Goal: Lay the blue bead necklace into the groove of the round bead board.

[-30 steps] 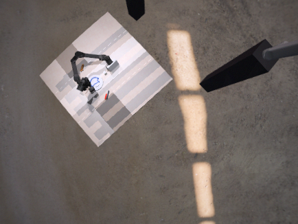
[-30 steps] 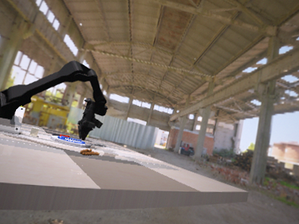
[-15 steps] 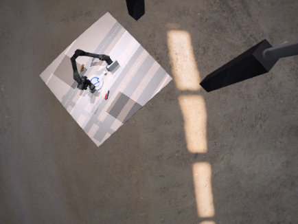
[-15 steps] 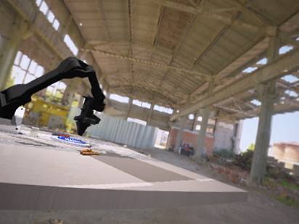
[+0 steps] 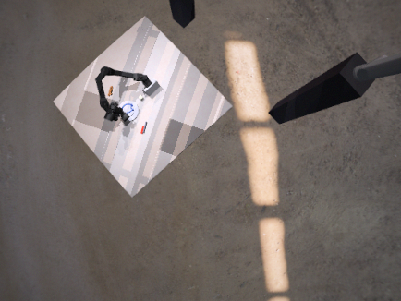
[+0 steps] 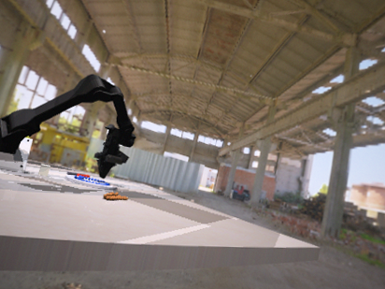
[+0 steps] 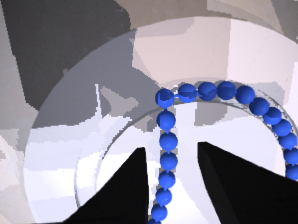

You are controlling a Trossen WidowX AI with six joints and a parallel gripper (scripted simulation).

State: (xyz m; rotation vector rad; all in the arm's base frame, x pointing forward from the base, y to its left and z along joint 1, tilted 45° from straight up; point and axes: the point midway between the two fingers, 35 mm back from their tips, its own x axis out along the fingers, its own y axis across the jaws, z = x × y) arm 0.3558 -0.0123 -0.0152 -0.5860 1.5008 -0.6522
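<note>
Right now the round white bead board is 40 mm behind my gripper tip, 20 mm below it and 10 mm to the right of it. Also, from my gripper tip: small white block: 220 mm behind, 10 mm below; red pen-like object: 220 mm to the left, 20 mm below, 20 mm behind.
</note>
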